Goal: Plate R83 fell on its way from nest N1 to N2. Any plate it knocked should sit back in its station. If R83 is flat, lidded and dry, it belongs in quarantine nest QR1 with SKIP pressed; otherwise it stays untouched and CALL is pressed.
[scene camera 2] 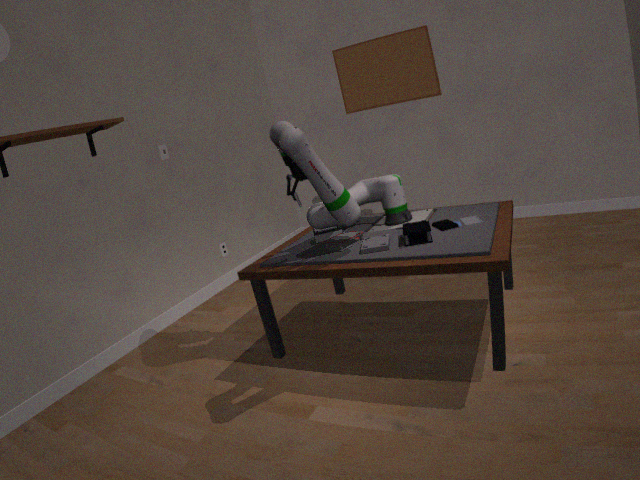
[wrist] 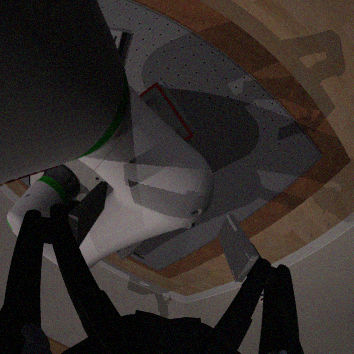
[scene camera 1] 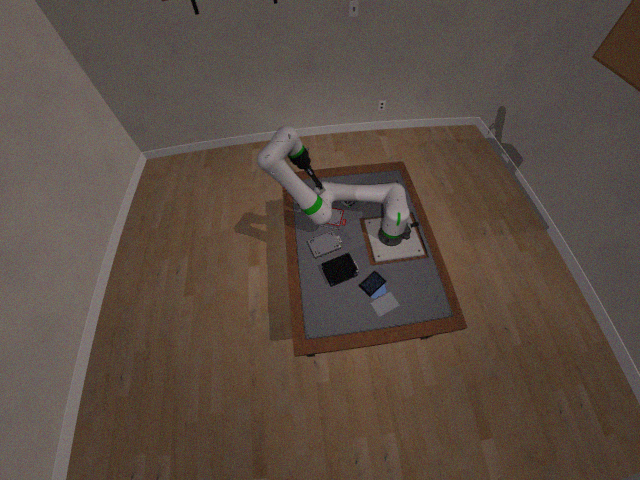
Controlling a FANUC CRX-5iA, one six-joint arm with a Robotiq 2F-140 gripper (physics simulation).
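Where they show: gripper, fingertip midpoint: point(scene camera 2: 314, 201) point(wrist: 165, 211); arm's base, link origin: point(scene camera 2: 398, 221) point(wrist: 61, 179) point(scene camera 1: 390, 235).
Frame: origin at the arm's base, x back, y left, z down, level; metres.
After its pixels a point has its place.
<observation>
My gripper point(scene camera 1: 319, 187) @[z -0.236, x -0.356, y -0.304 m] point(scene camera 2: 293, 198) point(wrist: 165, 211) @[z -0.236, x -0.356, y -0.304 m] is open and empty, high above the table's far-left part, near the arm's own links. The red outline of a nest, likely QR1 point(scene camera 1: 342, 217) @[z -0.006, x -0.237, y -0.201 m] point(wrist: 173, 111) @[z -0.040, x -0.387, y -0.256 m], is partly hidden by the arm. A light grey nest frame point(scene camera 1: 324, 243) @[z -0.023, x -0.396, y -0.046 m] point(scene camera 2: 375, 242) @[z -0.022, x -0.413, y -0.043 m] lies beside it. A black block-like item point(scene camera 1: 339, 269) @[z -0.056, x -0.367, y 0.147 m] point(scene camera 2: 416, 233) @[z -0.050, x -0.444, y 0.147 m] stands next to that. A smaller dark plate-like item point(scene camera 1: 372, 283) @[z -0.014, x -0.215, y 0.258 m] point(scene camera 2: 445, 224) @[z -0.014, x -0.231, y 0.259 m] lies partly over a light blue patch. Which item is R83, its lid and any wetness cannot be told. SKIP and CALL cannot be made out.
A pale flat square point(scene camera 1: 385, 303) @[z -0.008, x -0.186, y 0.379 m] point(scene camera 2: 471, 220) @[z -0.008, x -0.196, y 0.383 m] lies beside the dark item. The arm stands on a white base plate point(scene camera 1: 385, 254) @[z -0.007, x -0.079, y 0.112 m]. The table has a brown wooden rim point(scene camera 1: 379, 331) @[z 0.012, x -0.262, y 0.503 m] point(scene camera 2: 372, 269) @[z 0.021, x -0.629, y -0.020 m]. A wall shelf point(scene camera 2: 56, 132) is at the left in scene camera 2.
</observation>
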